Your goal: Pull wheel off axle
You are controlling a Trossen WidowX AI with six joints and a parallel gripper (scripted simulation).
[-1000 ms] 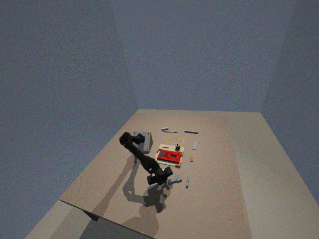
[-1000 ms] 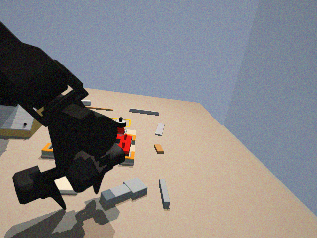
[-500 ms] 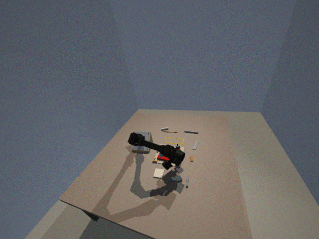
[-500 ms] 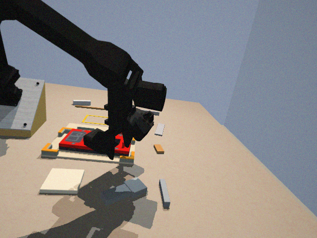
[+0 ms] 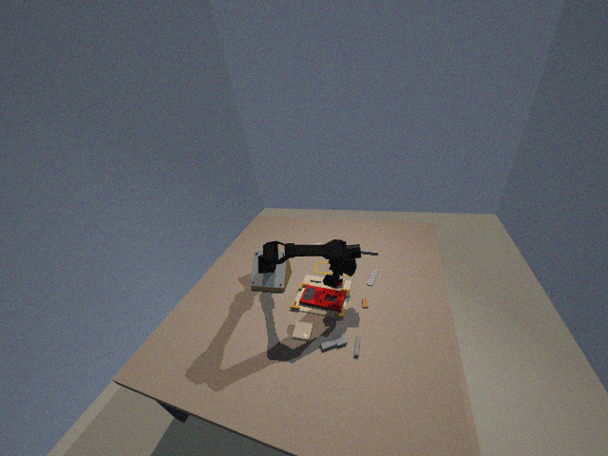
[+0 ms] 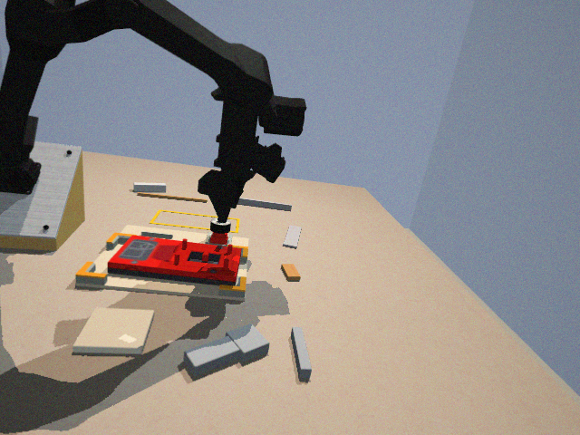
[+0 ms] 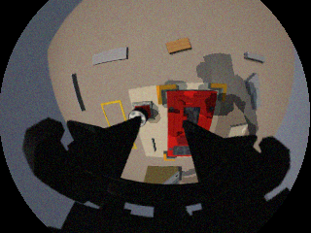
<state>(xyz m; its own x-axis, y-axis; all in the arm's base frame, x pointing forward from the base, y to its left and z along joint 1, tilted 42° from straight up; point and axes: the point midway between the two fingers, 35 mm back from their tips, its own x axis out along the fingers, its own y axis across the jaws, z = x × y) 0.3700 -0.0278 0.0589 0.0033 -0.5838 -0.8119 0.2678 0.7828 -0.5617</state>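
Now: the dark wheel 1 cm behind my gripper tip, 6 cm to the left of it and 5 cm below it. The rest, counted from my gripper tip: white tile (13 cm behind, 23 cm to the right, 8 cm below).
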